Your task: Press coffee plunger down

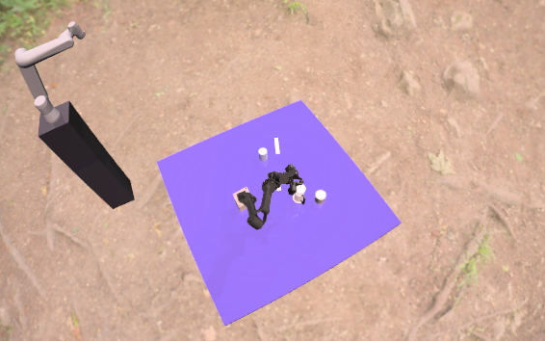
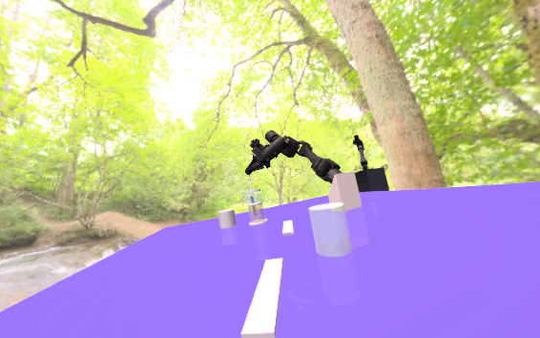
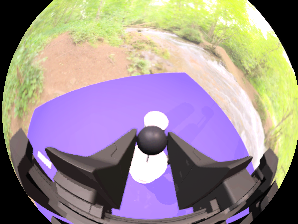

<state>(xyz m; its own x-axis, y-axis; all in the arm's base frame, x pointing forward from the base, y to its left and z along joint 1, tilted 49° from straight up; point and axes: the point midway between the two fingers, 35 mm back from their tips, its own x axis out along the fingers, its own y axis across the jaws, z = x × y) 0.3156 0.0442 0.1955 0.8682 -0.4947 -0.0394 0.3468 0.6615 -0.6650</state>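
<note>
Now: the coffee press 110 mm below my gripper tip, 10 mm to the right of it and 10 mm behind it.
</note>
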